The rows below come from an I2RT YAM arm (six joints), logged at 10 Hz.
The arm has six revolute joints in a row. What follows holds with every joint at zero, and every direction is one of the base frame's. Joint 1 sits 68 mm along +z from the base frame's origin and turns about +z. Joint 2 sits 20 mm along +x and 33.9 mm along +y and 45.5 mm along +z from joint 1 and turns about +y. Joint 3 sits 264 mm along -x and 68.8 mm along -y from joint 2 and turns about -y. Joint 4 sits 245 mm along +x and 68.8 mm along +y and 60 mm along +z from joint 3 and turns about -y. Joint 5 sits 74 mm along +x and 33.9 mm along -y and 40.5 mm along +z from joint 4 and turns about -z. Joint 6 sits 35.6 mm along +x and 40.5 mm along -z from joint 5 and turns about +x. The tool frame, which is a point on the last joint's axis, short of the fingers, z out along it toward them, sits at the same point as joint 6; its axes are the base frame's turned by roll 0, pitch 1.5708 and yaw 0 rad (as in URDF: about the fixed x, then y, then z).
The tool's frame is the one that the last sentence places.
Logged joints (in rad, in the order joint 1, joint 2, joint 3, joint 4, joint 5, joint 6), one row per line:
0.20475, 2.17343, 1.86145, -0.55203, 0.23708, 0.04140
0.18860, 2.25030, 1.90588, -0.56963, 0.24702, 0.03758
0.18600, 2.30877, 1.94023, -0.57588, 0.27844, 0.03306
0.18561, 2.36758, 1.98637, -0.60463, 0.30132, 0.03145
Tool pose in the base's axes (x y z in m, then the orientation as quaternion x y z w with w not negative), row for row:
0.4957, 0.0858, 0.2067, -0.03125, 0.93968, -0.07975, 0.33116
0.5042, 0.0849, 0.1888, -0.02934, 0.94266, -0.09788, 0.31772
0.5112, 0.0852, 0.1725, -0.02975, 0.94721, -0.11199, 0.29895
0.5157, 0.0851, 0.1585, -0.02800, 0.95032, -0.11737, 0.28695
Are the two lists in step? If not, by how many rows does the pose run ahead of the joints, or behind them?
The pose runs 1 row ahead of the joints: the pose in row i belongs to the joints in row i + 1.
